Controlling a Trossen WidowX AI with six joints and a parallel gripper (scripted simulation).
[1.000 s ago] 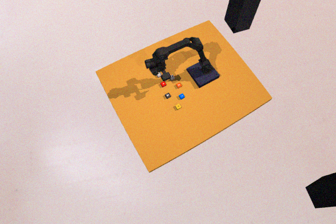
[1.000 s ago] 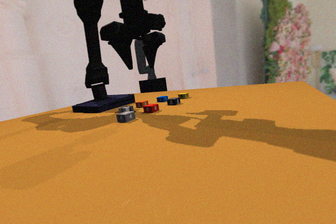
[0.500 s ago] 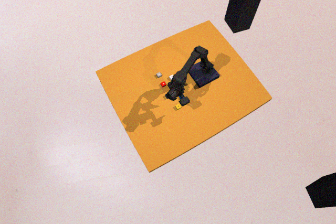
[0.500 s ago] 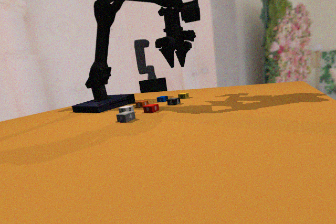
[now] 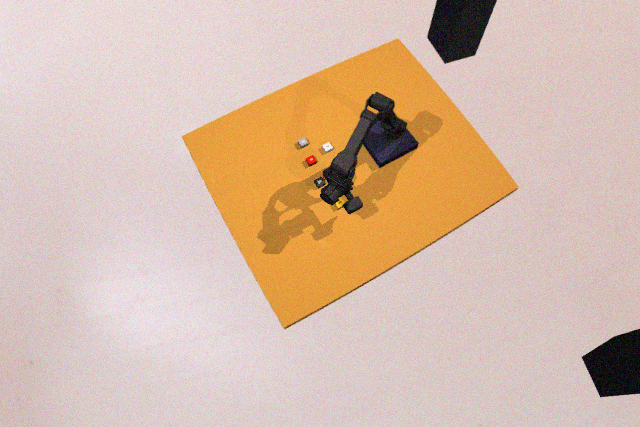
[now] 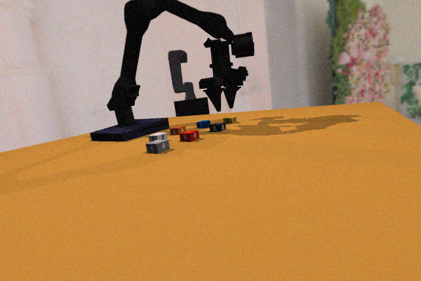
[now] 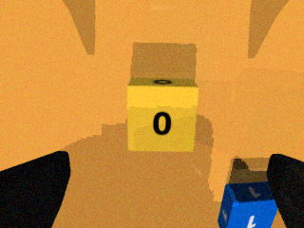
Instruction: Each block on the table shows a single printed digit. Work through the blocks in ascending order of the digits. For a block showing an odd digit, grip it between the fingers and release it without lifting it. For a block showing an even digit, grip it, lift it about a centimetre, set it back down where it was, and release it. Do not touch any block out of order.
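My gripper tip is 10 mm short of the yellow block and 30 mm above it. From my gripper tip the other things lie so: orange block (60 mm behind, 150 mm to the right, 30 mm below); then black block (50 mm ahead, 100 mm to the right, 30 mm below); then blue block (50 mm behind, 60 mm to the right, 30 mm below).
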